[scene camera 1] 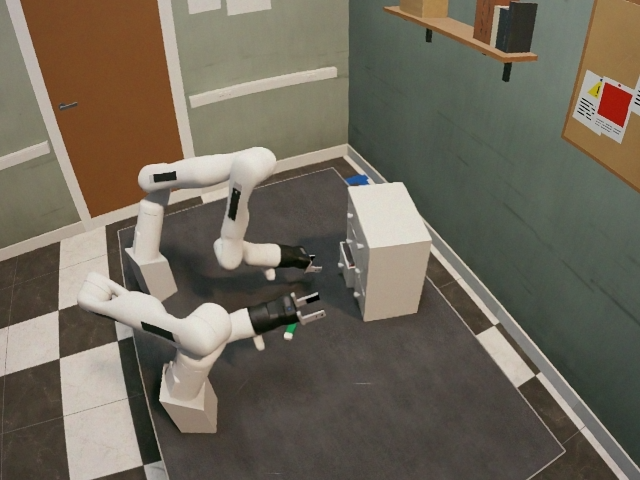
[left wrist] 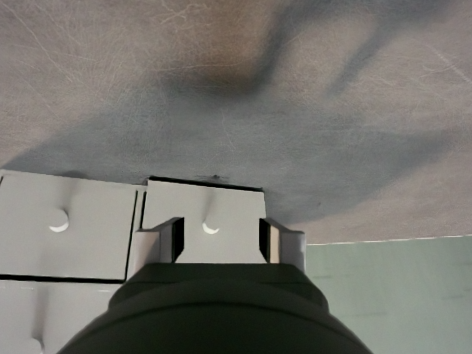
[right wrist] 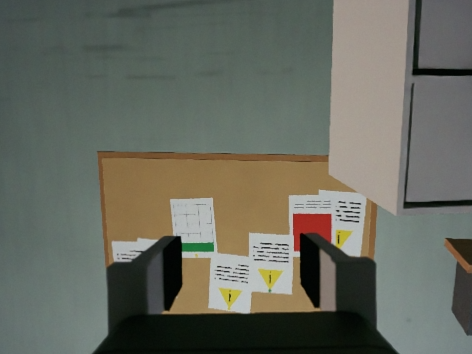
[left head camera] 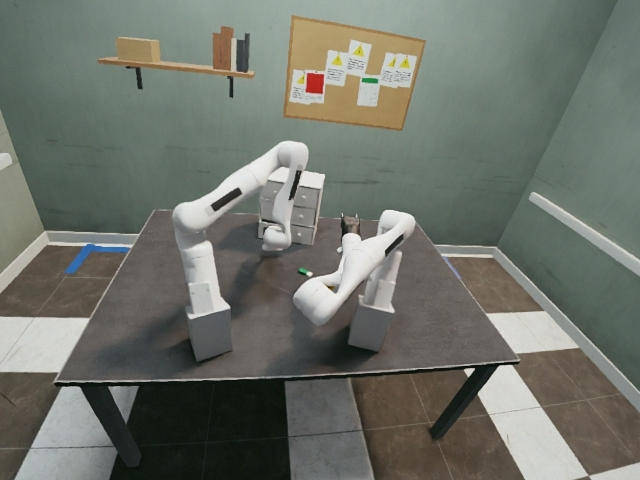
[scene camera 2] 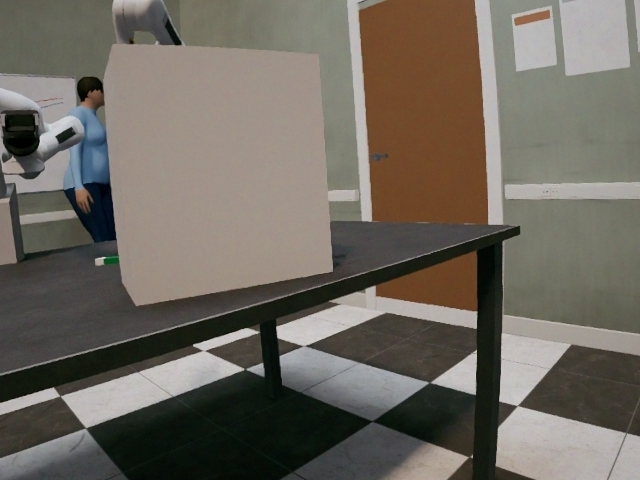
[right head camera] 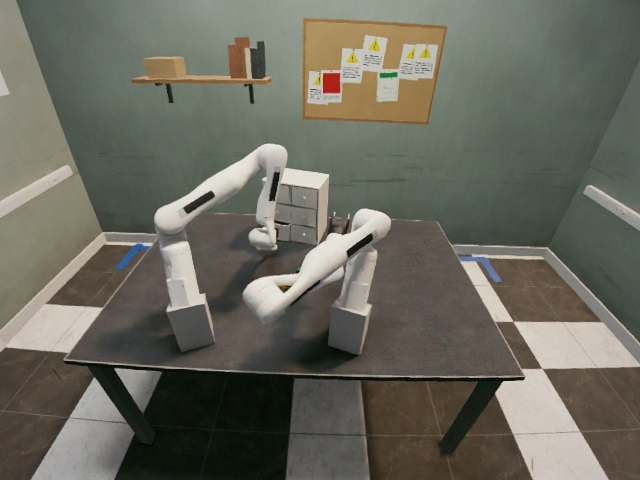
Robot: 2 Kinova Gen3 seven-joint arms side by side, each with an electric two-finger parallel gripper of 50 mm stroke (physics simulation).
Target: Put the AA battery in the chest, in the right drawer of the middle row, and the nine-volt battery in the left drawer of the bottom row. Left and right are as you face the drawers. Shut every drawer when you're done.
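Where they show: left gripper, fingertip midpoint: [scene camera 1: 317, 263] [left wrist: 221, 233]; right gripper, fingertip midpoint: [scene camera 1: 321, 304] [right wrist: 240, 260] [left head camera: 348, 215] [scene camera 2: 20, 120] [right head camera: 341, 214]; left arm's base, link origin: [scene camera 1: 145, 254] [left head camera: 206, 307] [right head camera: 186, 302]; right arm's base, link origin: [scene camera 1: 183, 386] [left head camera: 375, 303] [right head camera: 352, 305].
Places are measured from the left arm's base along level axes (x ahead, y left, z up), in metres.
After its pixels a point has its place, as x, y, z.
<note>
The white chest [left head camera: 313, 179] {0.729, -0.421, 0.151} [right head camera: 322, 206] {0.696, -0.463, 0.017} [scene camera 1: 392, 279] {0.701, -0.465, 0.008} [scene camera 2: 217, 170] {0.839, -0.371, -0.018} [right wrist: 367, 100] {0.695, -0.463, 0.057} stands at the table's back. Its bottom-left drawer [right head camera: 283, 233] {0.648, -0.260, -0.128} [scene camera 1: 347, 274] {0.642, -0.285, -0.111} [left wrist: 235, 210] {0.666, -0.194, -0.150} is partly pulled out; its contents cannot be made out. The middle-right drawer [left head camera: 308, 215] {0.637, -0.403, -0.007} [right head camera: 309, 214] {0.639, -0.398, -0.001} is shut. My left gripper [scene camera 1: 316, 263] {0.562, -0.213, -0.089} [left wrist: 221, 233] {0.562, -0.213, -0.089} is open and empty, a short gap in front of the open drawer, its knob [left wrist: 211, 228] {0.640, -0.220, -0.121} appearing between the fingers. My right gripper [left head camera: 349, 215] {0.431, -0.544, 0.119} [scene camera 1: 321, 305] {0.431, -0.544, 0.119} [right wrist: 240, 260] {0.431, -0.544, 0.119} is open and empty, raised above the table. Neither battery can be made out.
A green and white eraser [left head camera: 305, 271] {0.390, -0.379, -0.170} [scene camera 1: 290, 330] {0.389, -0.381, -0.170} [scene camera 2: 107, 260] {0.394, -0.389, -0.174} lies on the dark table [left head camera: 258, 356] {-0.057, -0.166, -0.182} [scene camera 1: 392, 413] {0.538, -0.793, -0.183}, below my right gripper in scene camera 1. A wall shelf [left head camera: 175, 66] and a cork board [left head camera: 310, 111] hang behind. A person [scene camera 2: 93, 139] stands in the background.
</note>
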